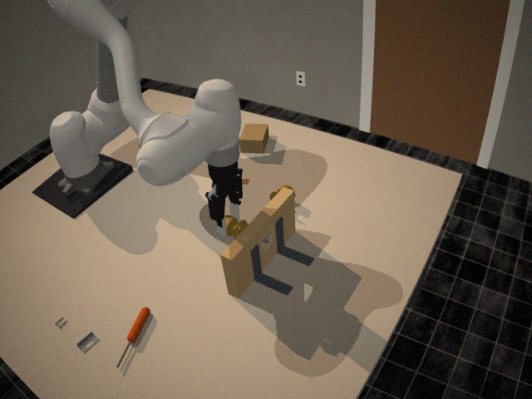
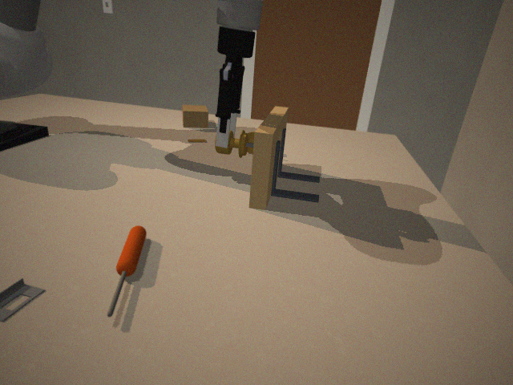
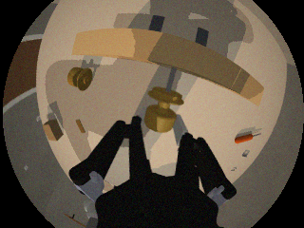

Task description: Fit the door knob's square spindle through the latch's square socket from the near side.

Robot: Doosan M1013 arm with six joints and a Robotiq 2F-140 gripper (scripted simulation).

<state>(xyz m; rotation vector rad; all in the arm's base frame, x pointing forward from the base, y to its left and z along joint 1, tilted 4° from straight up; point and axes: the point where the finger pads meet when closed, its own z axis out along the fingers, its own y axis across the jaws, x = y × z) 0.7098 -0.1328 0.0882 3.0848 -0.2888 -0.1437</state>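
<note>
Right now my hand is 11 cm short of the latch socket, 3 cm above it and 2 cm to the left of it. The rest, counted from my hand: brass round piece 23 cm to the left, 9 cm below, 7 cm ahead; then upright wooden board 11 cm ahead, 3 cm below, 2 cm to the right; then brass door knob 4 cm ahead, 3 cm below, 1 cm to the right.
</note>
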